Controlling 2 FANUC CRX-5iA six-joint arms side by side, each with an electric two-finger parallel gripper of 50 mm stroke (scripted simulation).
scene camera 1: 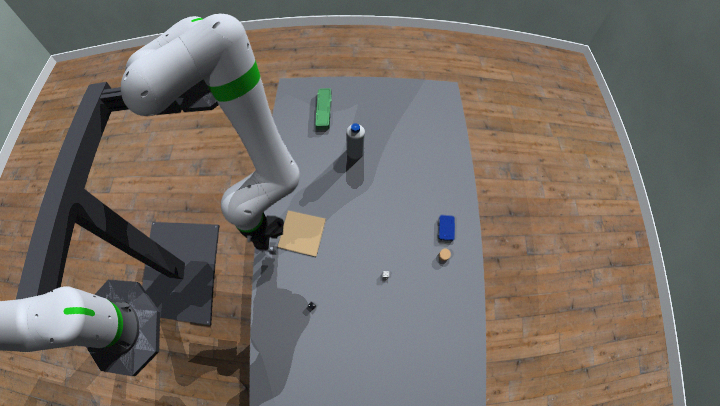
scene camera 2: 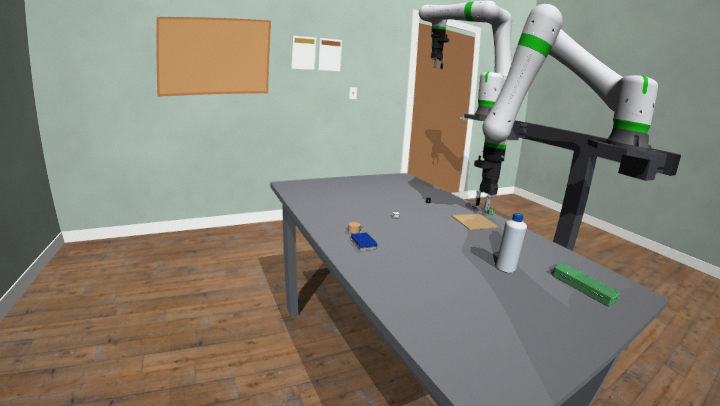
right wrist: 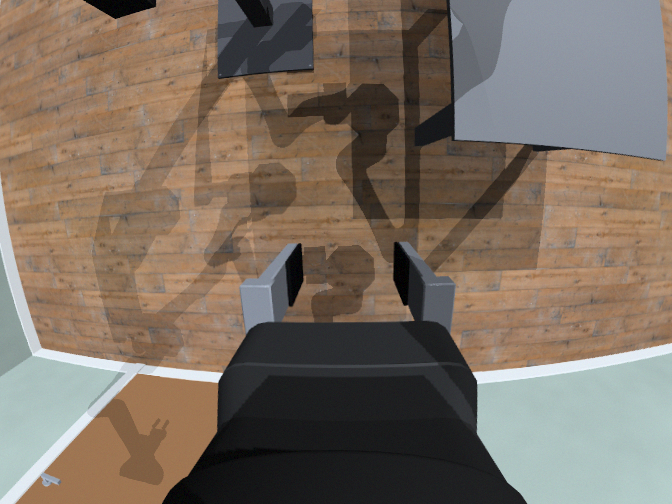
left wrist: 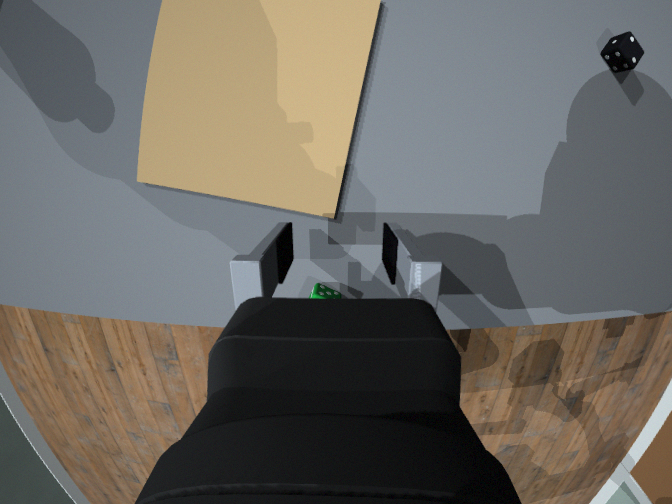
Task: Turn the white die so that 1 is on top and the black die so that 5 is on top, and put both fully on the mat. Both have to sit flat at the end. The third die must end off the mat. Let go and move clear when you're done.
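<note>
There's my left gripper (left wrist: 337, 241), and the tan mat is visible in the left wrist view (left wrist: 260, 108) as well. The right wrist view gives me my right gripper (right wrist: 347, 261), but the tan mat is out of frame in the right wrist view, and the green box is out of frame in that right wrist view too. From scene camera 1 I can see that same tan mat (scene camera 1: 302, 233), and from scene camera 2 there's the green box (scene camera 2: 606, 295) along with a white bottle (scene camera 2: 514, 232).
</note>
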